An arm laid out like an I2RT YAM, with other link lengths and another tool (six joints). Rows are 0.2 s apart.
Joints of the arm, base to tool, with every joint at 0 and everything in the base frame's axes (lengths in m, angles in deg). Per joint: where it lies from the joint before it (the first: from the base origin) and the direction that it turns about. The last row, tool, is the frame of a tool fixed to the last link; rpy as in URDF.
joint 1: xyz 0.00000 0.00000 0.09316 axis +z
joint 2: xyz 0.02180 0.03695 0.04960 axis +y
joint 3: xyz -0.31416 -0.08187 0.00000 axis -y
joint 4: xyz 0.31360 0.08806 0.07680 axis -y
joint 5: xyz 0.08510 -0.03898 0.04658 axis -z
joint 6: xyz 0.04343 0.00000 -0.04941 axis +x
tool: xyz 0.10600 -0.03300 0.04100 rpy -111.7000 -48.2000 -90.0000
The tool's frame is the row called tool.
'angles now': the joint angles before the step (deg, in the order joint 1, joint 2, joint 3, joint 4, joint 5, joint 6). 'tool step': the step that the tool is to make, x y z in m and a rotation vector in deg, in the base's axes. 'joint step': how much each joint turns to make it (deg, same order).
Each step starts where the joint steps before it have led.
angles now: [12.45, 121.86, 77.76, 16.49, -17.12, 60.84]
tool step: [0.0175, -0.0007, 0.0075, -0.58, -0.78, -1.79]
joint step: [0.09, 2.08, 4.35, -1.57, 2.00, 0.21]
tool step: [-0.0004, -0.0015, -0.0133, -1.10, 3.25, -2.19]
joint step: [0.44, 1.29, 1.82, -3.72, 2.48, 0.97]
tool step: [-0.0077, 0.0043, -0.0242, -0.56, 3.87, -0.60]
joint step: [0.69, 1.44, 0.18, -2.43, 0.91, 1.00]
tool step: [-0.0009, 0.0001, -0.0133, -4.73, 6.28, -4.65]
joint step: [1.53, 2.85, 6.38, -10.60, 6.74, 1.36]
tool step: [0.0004, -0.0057, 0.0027, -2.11, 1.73, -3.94]
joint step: [0.46, 0.84, 2.95, -4.25, 4.32, 1.77]
